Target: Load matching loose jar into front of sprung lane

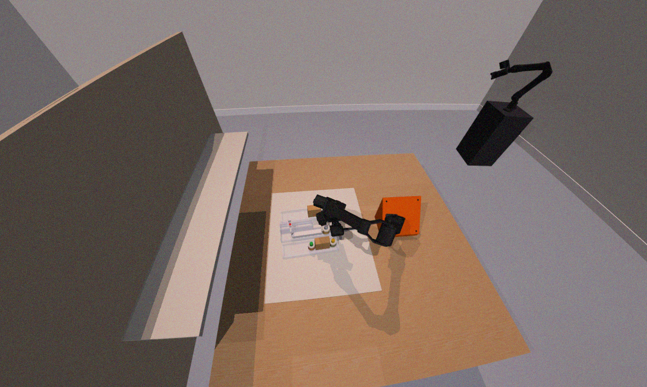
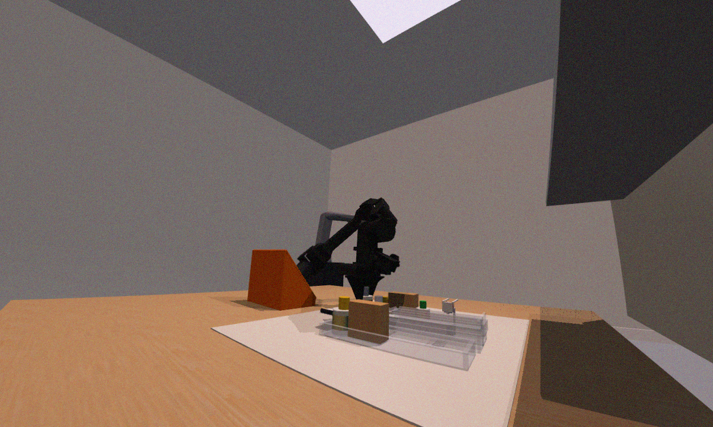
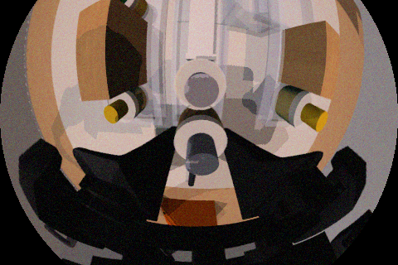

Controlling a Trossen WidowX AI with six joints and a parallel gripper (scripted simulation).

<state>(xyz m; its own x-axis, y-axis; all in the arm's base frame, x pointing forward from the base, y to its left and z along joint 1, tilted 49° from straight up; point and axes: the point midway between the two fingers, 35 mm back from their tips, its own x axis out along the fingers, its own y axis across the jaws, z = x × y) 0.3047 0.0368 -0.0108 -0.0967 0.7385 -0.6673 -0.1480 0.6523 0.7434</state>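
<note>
My gripper tip is 90 mm past the black rod, 10 mm to the left of it and 40 mm above it. Round my gripper tip: ledge (520 mm ahead, 70 mm to the left, 320 mm above).
</note>
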